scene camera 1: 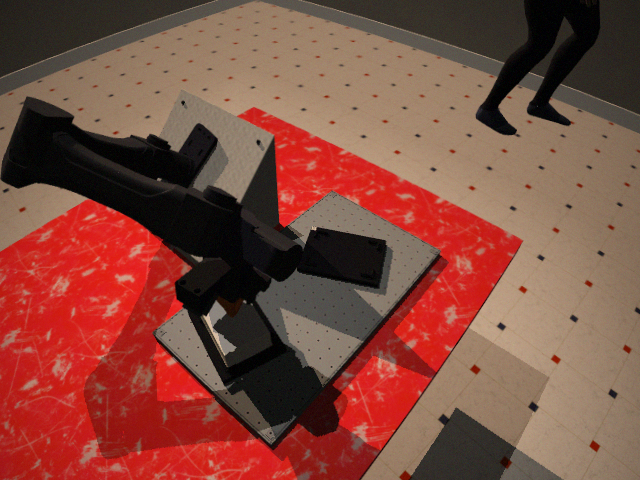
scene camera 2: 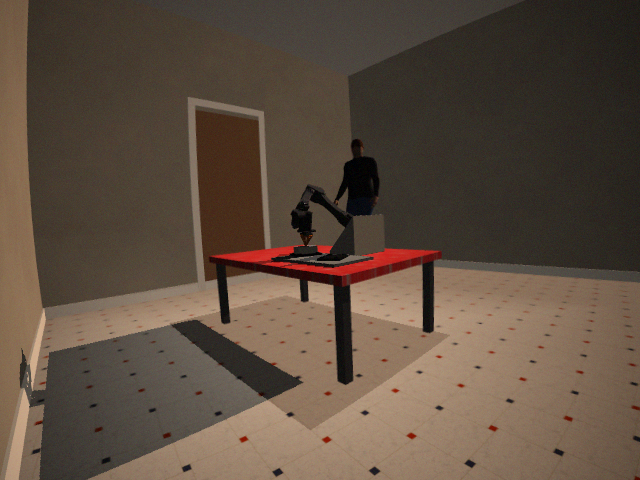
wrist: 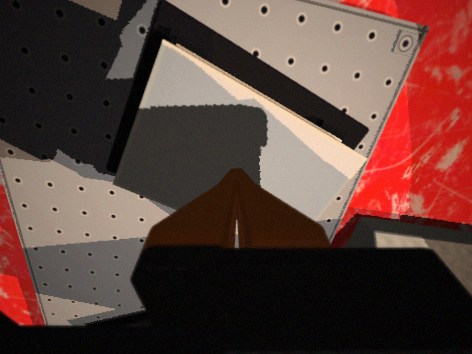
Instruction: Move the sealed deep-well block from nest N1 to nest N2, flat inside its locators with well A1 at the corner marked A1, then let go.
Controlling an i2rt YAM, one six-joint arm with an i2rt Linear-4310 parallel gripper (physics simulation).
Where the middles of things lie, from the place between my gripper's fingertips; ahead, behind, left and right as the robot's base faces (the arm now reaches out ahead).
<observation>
Now: hand 2 cm above the block (scene camera 1: pixel 238 338). The rest, counted from my hand: grey perforated plate (scene camera 1: pixel 320 320): 1 cm ahead, 16 cm to the left, 6 cm below.
</observation>
